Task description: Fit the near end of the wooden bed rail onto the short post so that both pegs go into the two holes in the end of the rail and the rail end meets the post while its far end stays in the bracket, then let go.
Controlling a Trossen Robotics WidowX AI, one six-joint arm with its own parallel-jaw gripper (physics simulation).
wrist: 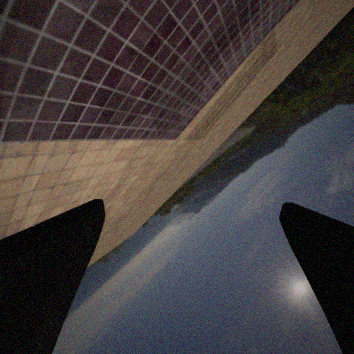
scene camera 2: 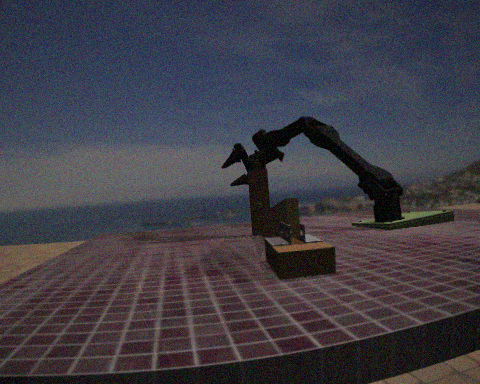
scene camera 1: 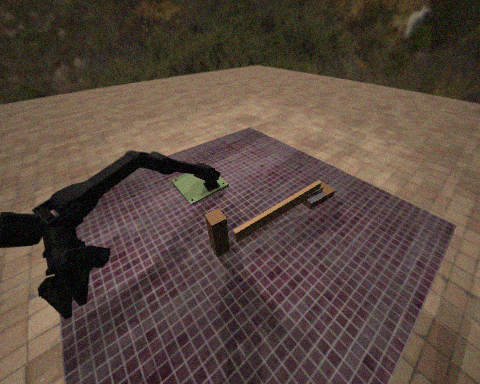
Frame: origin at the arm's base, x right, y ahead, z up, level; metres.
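Where they show: gripper, between the fingertips: (wrist: pixel 194 209) (scene camera 2: pixel 226 176) (scene camera 1: pixel 75 312); arm's base, origin of its link: (scene camera 2: pixel 389 220) (scene camera 1: pixel 211 185).
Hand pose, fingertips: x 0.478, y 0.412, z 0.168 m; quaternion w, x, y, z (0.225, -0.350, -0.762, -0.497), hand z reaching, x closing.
Each offset is from my fingertips to the top centre of the thing. "pt": to the spot under its first point. Level surfaces: height alone.
The wooden bed rail (scene camera 1: pixel 278 208) (scene camera 2: pixel 290 215) lies between the post and the bracket. Its far end is at the bracket {pt dx -0.913, dy -0.062, dz -0.148 m} (scene camera 1: pixel 328 190) (scene camera 2: pixel 302 262), a wooden block with grey metal plates. In scene camera 1 its near end shows a narrow gap to the short post {pt dx -0.346, dy -0.056, dz -0.068 m} (scene camera 1: pixel 218 236) (scene camera 2: pixel 259 200), which stands upright. The pegs and holes cannot be made out. My gripper (scene camera 1: pixel 74 309) (scene camera 2: pixel 228 176) (wrist: pixel 194 209) is open and empty, well away from the rail, beyond the post as seen in scene camera 2. The rail and post do not show in the wrist view.
The arm reaches from its green base plate (scene camera 1: pixel 191 191) (scene camera 2: pixel 425 218) across the left of scene camera 1. A purple tiled mat {dz -0.184 m} (scene camera 1: pixel 300 280) (scene camera 2: pixel 150 310) (wrist: pixel 100 75) lies under the post and bracket. Tan paving (scene camera 1: pixel 350 125) (wrist: pixel 50 170) surrounds it. The wrist view looks past the mat's corner to the sky.
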